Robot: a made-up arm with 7 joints. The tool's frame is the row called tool.
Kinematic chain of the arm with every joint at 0, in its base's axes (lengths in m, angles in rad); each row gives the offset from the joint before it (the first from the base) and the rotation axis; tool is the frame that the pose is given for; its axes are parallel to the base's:
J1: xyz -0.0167 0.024 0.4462 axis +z
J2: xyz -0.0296 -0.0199 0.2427 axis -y
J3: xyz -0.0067 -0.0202 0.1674 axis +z
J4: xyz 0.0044 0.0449 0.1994 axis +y
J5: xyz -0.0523 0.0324 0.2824 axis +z
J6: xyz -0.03 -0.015 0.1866 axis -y
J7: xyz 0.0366 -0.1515 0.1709 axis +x
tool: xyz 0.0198 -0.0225 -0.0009
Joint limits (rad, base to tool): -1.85..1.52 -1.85..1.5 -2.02..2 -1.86..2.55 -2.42..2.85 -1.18..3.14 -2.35..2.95
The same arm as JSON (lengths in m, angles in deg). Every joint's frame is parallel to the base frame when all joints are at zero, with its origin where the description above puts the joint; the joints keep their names.
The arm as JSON. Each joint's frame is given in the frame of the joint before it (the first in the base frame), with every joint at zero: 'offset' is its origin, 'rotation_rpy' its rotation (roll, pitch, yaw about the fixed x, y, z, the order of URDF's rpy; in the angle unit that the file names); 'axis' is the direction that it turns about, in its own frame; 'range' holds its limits. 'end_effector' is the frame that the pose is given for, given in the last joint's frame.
{"length_unit": "m", "angle_unit": "deg", "chain": [
  {"id": "J1", "offset": [-0.0167, 0.024, 0.4462], "rotation_rpy": [0.0, 0.0, 0.0], "axis": [0.0, 0.0, 1.0], "range": [-106.0, 87.09]},
  {"id": "J2", "offset": [-0.0296, -0.0199, 0.2427], "rotation_rpy": [0.0, 0.0, 0.0], "axis": [0.0, -1.0, 0.0], "range": [-106.0, 85.94]},
  {"id": "J3", "offset": [-0.0067, -0.0202, 0.1674], "rotation_rpy": [0.0, 0.0, 0.0], "axis": [0.0, 0.0, 1.0], "range": [-115.74, 114.59]},
  {"id": "J4", "offset": [0.0044, 0.0449, 0.1994], "rotation_rpy": [0.0, 0.0, 0.0], "axis": [0.0, 1.0, 0.0], "range": [-106.57, 146.1]},
  {"id": "J5", "offset": [-0.0523, 0.0324, 0.2824], "rotation_rpy": [0.0, 0.0, 0.0], "axis": [0.0, 0.0, 1.0], "range": [-138.66, 163.29]},
  {"id": "J6", "offset": [-0.03, -0.015, 0.1866], "rotation_rpy": [0.0, 0.0, 0.0], "axis": [0.0, -1.0, 0.0], "range": [-67.61, 179.91]},
  {"id": "J7", "offset": [0.0366, -0.1515, 0.1709], "rotation_rpy": [0.0, 0.0, 0.0], "axis": [1.0, 0.0, 0.0], "range": [-134.65, 169.02]}
], "end_effector": {"offset": [0.0198, -0.0225, -0.0009], "rotation_rpy": [0.0, 0.0, 0.0]}}

